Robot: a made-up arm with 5 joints.
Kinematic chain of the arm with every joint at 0, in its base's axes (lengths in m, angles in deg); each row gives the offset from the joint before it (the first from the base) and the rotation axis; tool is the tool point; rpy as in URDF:
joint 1: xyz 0.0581 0 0.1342 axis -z
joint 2: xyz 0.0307 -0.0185 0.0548 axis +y
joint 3: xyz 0.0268 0 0.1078 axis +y
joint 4: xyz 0.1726 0 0.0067 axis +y
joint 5: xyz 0.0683 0.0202 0 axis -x
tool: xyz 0 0 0 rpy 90 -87.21 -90
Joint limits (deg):
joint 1: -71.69..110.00
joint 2: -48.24..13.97
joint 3: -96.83..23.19
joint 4: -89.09..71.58
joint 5: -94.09..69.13
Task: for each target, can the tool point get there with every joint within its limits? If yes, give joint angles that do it. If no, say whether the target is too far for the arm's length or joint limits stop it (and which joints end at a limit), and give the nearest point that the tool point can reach.
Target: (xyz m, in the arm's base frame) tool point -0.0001 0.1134 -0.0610
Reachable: no: joint limits stop it (at a limit: joint 1, joint 2, joint 3, joint 4) | nearest point 0.1201 0.1927 0.1235 | short by 0.234 m
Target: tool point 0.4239 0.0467 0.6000
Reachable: no: too far | nearest point 0.3015 0.0311 0.4650 | short by 0.183 m
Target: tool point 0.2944 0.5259 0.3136
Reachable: no: too far | nearest point 0.1907 0.2950 0.3000 | short by 0.253 m
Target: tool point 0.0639 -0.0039 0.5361
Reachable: yes | joints 48.06 -7.36 -85.35 -15.98 -4.87
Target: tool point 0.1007 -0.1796 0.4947
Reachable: yes | joints 77.18 4.27 -70.52 30.90 -50.81
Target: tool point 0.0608 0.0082 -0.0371
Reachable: no: joint limits stop it (at a limit: joint 2, joint 3, joint 4) | nearest point 0.1214 0.1922 0.1235 | short by 0.252 m
